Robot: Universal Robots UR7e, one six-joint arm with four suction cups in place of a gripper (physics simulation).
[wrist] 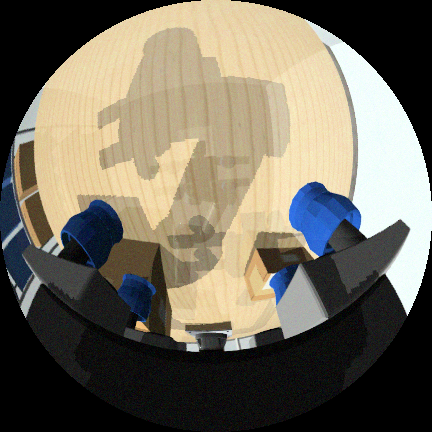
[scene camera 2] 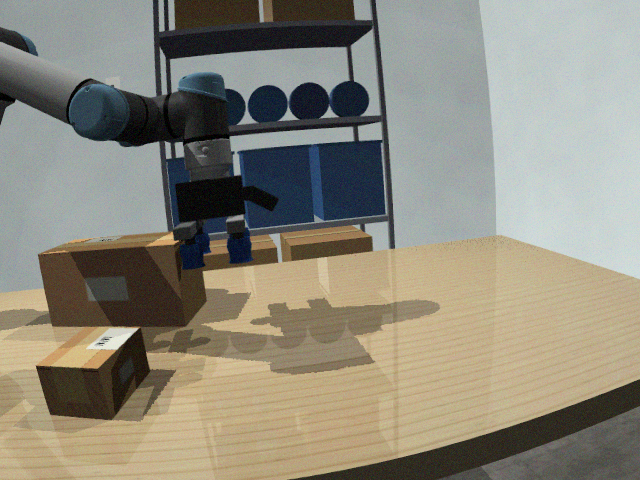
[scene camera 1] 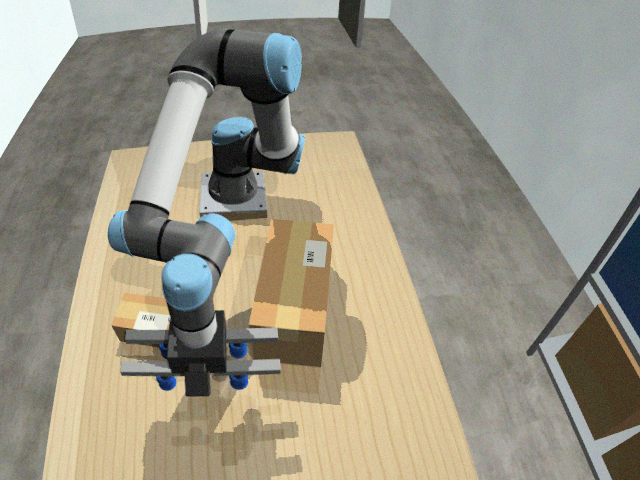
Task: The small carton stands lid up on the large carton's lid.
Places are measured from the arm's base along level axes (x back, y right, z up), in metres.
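Pixels of known places: hand, its tool point: [wrist: 206, 261] [scene camera 2: 219, 256]; arm's base, origin of its link: [wrist: 210, 335] [scene camera 1: 232, 189].
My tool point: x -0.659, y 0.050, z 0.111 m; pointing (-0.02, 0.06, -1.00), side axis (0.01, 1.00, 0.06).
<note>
Ahead of a thing's pixels: the offset from my tool point to its top centre. Level surfaces: height alone.
The small carton @(dy +0.158, dx +0.188, dz -0.071 m) [scene camera 1: 129, 311] [scene camera 2: 74, 356] [wrist: 277, 259] stands lid up on the table, its white barcode label on top. The large carton @(dy -0.203, dx +0.222, dz +0.012 m) [scene camera 1: 292, 279] [scene camera 2: 144, 273] [wrist: 131, 260] stands beside it, to the right in scene camera 1, with tape and a barcode label on its lid. Nothing stands on that lid. My gripper [scene camera 1: 202, 365] [scene camera 2: 216, 252] [wrist: 210, 257] is open, its four blue cups pointing down with nothing on them. It hangs over the table, in front of the gap between the cartons in scene camera 1, and partly hides the small carton there.
The wooden table @(dz -0.144 m) [scene camera 1: 387, 413] [scene camera 2: 465, 335] [wrist: 240, 30] carries both cartons and the arm's base plate [scene camera 1: 232, 209]. A shelf rack [scene camera 1: 562, 310] [scene camera 2: 268, 38] stands beyond the table's side, with cartons, blue bins [scene camera 2: 276, 186] and round blue objects [scene camera 2: 309, 100]. Shadows of the arm lie across the table.
</note>
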